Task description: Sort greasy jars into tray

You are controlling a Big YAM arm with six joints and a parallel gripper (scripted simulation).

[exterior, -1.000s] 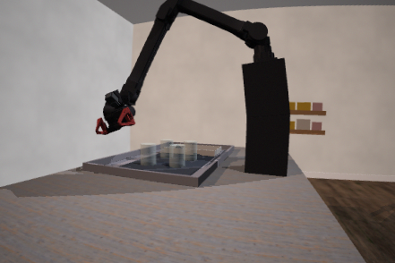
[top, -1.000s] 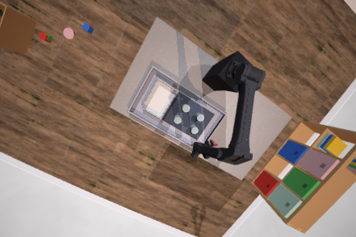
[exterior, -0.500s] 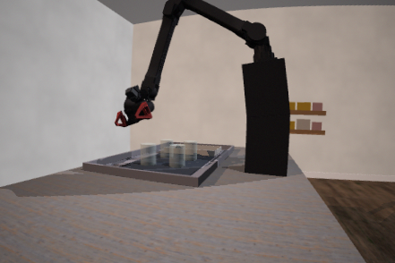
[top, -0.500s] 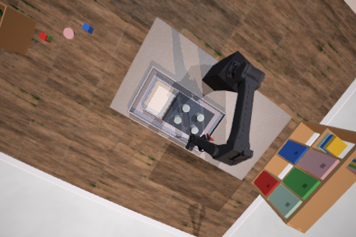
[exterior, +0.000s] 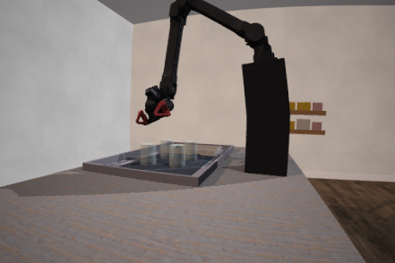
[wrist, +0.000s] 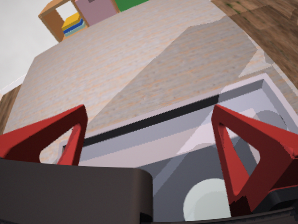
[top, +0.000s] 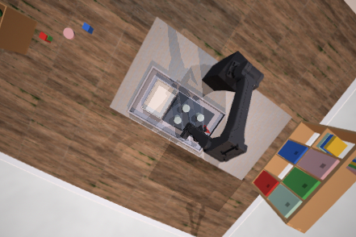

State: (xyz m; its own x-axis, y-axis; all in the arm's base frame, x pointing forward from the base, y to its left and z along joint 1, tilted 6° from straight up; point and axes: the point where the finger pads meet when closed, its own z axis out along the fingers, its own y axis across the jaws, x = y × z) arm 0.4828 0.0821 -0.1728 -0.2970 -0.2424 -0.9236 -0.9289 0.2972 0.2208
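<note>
Right now the dark drying mat is 70 mm behind my hand, 150 mm to the right of it and 200 mm below it. From my hand the other things lie so: pale tray: 110 mm behind, 460 mm to the right, 190 mm below.
</note>
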